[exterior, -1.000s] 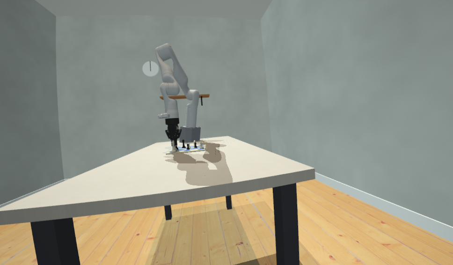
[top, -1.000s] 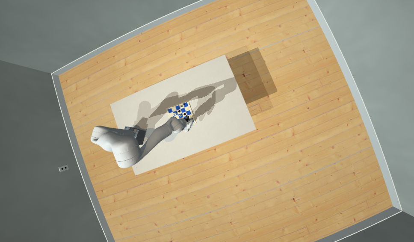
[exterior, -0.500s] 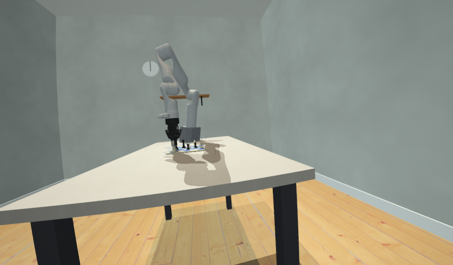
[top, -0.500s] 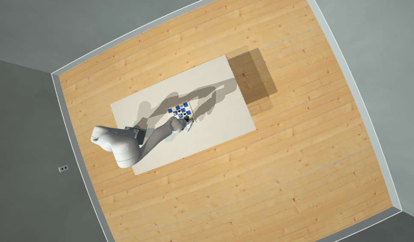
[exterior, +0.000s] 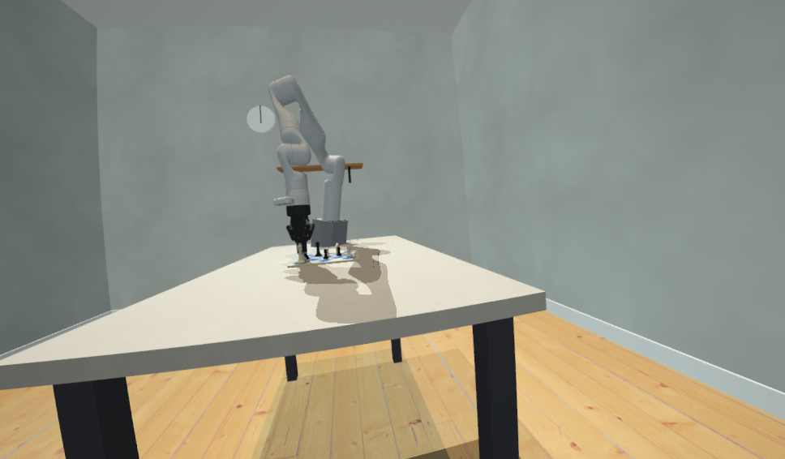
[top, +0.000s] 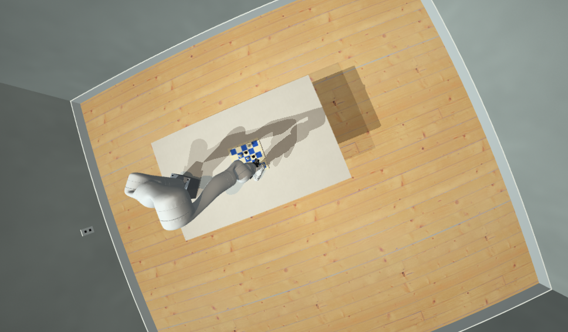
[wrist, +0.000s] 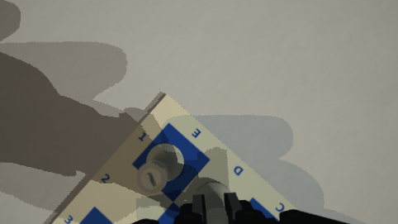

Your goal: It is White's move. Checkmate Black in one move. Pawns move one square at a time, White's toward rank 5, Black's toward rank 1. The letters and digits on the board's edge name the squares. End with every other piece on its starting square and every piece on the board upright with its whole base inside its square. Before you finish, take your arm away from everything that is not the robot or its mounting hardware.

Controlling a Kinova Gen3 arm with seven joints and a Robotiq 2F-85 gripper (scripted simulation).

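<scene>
The black king lies 30 mm behind my hand, 10 mm to the left of it and 10 mm below it. From my hand the other things lie so: white pawn 30 mm behind, 80 mm to the left, 30 mm below; cream chessboard 30 mm behind, 80 mm to the left, 50 mm below; white king 40 mm ahead, 10 mm below.
</scene>
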